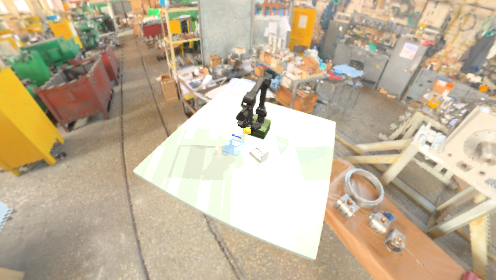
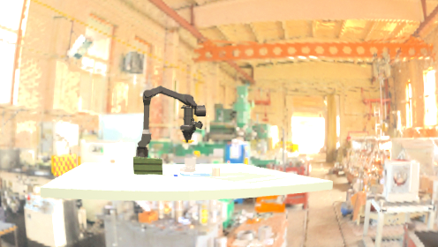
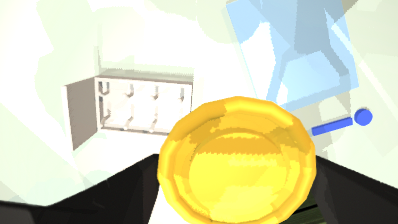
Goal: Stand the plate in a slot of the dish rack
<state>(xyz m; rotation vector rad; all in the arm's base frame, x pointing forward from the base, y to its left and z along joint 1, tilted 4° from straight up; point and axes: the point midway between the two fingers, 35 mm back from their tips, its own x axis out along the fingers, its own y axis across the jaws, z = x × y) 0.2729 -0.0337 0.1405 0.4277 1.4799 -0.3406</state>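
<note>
Right now the white dish rack is 30 mm ahead of my gripper tip, 100 mm to the left of it and 160 mm below it. From my gripper tip the other things lie so: yellow plate 10 mm above; then light blue mat 110 mm to the right, 180 mm below; then blue spoon 120 mm behind, 130 mm to the right, 180 mm below.
</note>
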